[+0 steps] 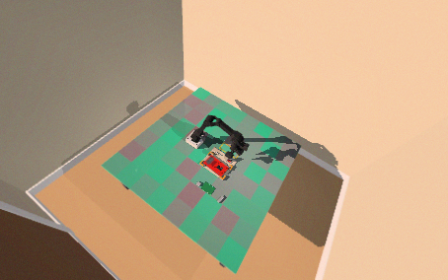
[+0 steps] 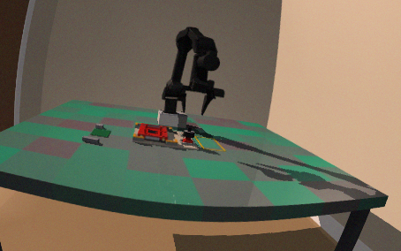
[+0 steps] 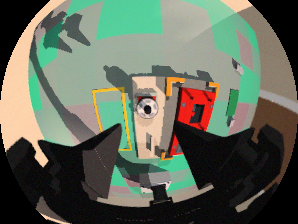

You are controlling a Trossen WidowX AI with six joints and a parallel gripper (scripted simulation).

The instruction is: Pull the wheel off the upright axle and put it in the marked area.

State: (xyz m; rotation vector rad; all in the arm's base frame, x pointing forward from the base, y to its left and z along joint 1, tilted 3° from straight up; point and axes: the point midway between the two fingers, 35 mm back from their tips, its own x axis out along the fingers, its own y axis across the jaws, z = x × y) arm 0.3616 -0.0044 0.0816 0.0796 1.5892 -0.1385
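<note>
My gripper tip is now 7 cm above the dark wheel. Round my gripper tip: green flat piece (5 cm behind, 33 cm to the right, 11 cm below).
</note>
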